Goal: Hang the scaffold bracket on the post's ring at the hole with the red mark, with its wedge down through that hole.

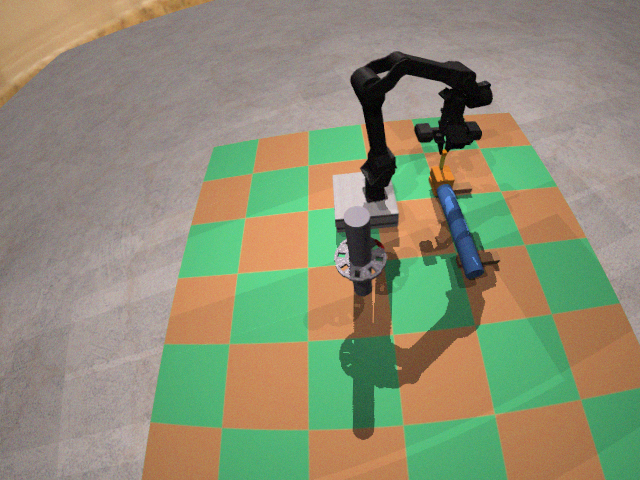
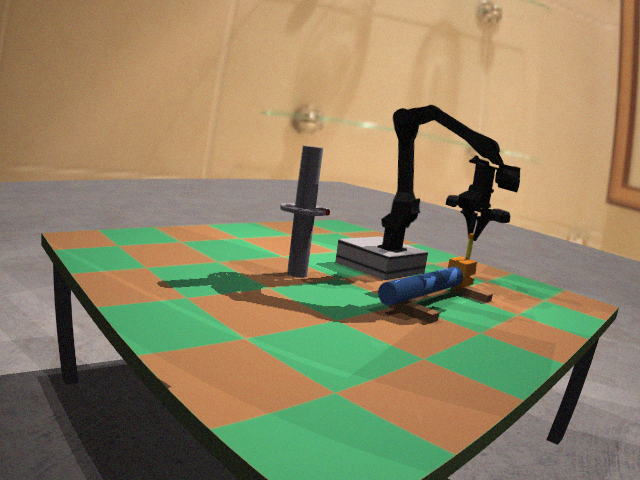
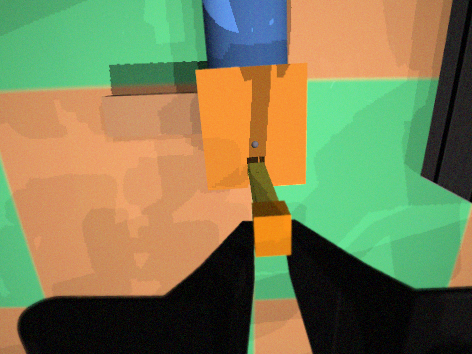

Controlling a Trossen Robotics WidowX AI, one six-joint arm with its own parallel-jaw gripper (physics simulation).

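The scaffold bracket, an orange head (image 1: 440, 177) (image 2: 460, 268) (image 3: 225, 125) on a blue tube (image 1: 457, 224) (image 2: 413, 286) (image 3: 247, 45), lies level. My gripper (image 1: 443, 149) (image 2: 471, 237) (image 3: 268, 230) is above the head, shut on the wedge's orange top. The wedge's olive blade (image 1: 442, 162) (image 2: 469, 249) (image 3: 262, 185) stands long above the head; its lower end meets the slot, and any part inside is hidden. The grey post (image 1: 357, 232) (image 2: 308, 180) stands upright, with a holed ring (image 1: 366, 274) (image 2: 286, 207) around it. The red mark (image 1: 379, 244) (image 2: 327, 212) is on the ring's side towards the arm.
Two brown support blocks (image 1: 488, 261) (image 2: 478, 294) (image 3: 150, 117) lie under the bracket. The arm's pale base (image 1: 348, 198) (image 2: 356, 253) stands between the post and the bracket's head end. All stand on a green and orange chequered table (image 1: 268, 382) (image 2: 330, 361).
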